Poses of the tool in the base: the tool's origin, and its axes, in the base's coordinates. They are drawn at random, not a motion.
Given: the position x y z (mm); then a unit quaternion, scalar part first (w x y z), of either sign.
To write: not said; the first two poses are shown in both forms.
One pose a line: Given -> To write
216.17 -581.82 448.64 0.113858 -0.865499 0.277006 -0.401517 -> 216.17 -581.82 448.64 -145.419 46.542 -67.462
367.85 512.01 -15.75 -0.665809 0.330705 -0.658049 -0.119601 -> 367.85 512.01 -15.75 -42.777 85.119 15.470
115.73 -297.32 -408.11 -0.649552 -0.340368 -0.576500 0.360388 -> 115.73 -297.32 -408.11 44.312 75.054 -46.918
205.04 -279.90 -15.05 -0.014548 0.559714 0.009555 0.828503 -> 205.04 -279.90 -15.05 -99.826 -1.704 -147.765
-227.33 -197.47 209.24 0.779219 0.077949 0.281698 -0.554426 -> -227.33 -197.47 209.24 9.654 34.888 -68.664
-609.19 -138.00 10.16 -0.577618 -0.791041 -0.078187 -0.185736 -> -609.19 -138.00 10.16 106.046 10.482 24.900
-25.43 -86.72 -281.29 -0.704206 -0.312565 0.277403 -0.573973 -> -25.43 -86.72 -281.29 39.828 -35.347 73.137
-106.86 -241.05 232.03 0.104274 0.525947 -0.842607 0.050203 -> -106.86 -241.05 232.03 88.859 -142.359 8.482
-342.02 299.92 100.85 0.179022 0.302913 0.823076 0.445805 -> -342.02 299.92 100.85 49.069 133.331 72.217
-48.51 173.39 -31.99 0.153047 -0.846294 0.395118 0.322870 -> -48.51 173.39 -31.99 -139.071 64.929 53.057
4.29 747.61 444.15 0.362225 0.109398 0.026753 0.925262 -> 4.29 747.61 444.15 16.141 3.947 136.519
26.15 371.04 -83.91 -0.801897 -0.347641 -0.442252 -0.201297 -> 26.15 371.04 -83.91 42.695 54.315 24.722
